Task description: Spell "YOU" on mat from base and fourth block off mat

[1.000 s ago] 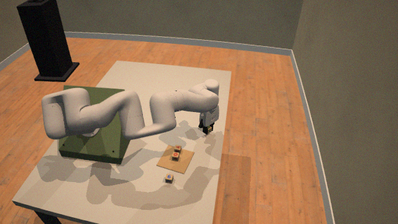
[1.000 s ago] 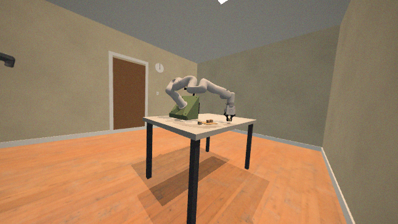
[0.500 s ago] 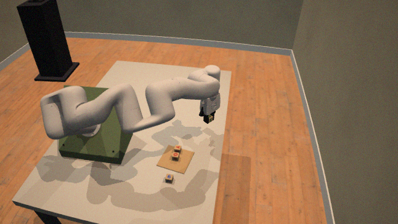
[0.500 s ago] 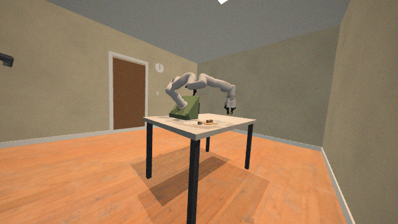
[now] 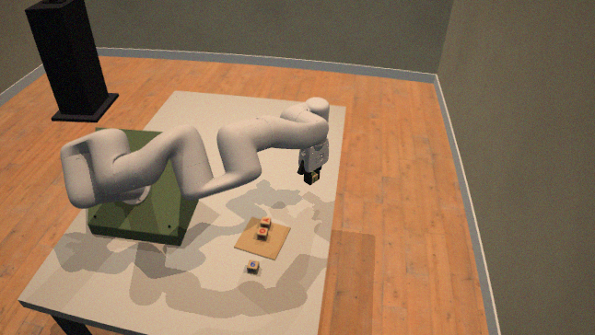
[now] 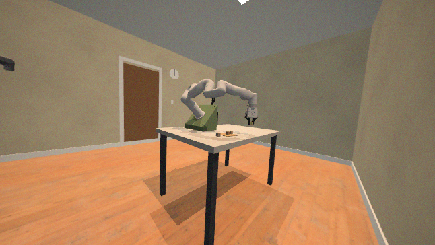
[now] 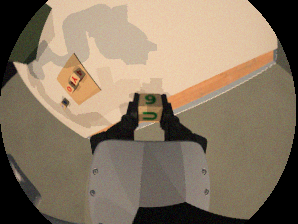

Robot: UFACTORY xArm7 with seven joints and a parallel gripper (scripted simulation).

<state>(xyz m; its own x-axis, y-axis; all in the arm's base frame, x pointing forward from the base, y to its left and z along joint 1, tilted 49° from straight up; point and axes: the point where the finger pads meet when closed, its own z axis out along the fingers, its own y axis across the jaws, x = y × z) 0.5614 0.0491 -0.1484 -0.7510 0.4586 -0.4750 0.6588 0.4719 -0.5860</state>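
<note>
The red block is 140 mm behind my hand, 180 mm to the right of it and 100 mm below it. From my hand the other things lie so: tan mat 140 mm behind, 180 mm to the right, 120 mm below.
</note>
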